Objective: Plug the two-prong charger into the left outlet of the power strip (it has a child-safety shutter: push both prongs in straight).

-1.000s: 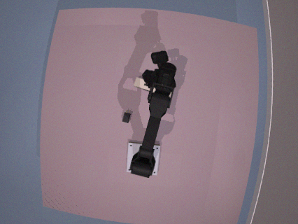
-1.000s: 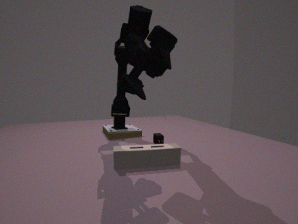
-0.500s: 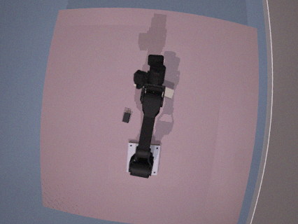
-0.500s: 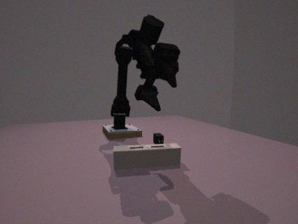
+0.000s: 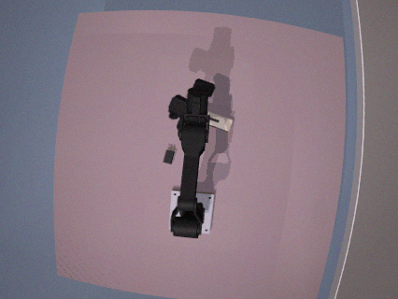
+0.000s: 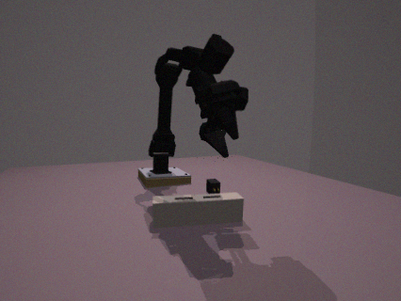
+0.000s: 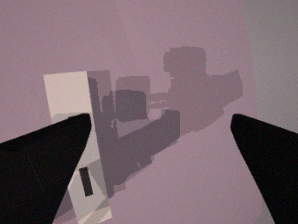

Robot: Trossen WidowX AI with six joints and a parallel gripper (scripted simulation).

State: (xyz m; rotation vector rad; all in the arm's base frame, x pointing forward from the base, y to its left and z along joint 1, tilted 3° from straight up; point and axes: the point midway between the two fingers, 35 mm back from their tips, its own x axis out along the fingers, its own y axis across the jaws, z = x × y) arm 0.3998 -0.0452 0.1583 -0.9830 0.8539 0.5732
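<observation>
The charger lies 180 mm behind my gripper tip, 110 mm to the left of it and 150 mm below it.
</observation>
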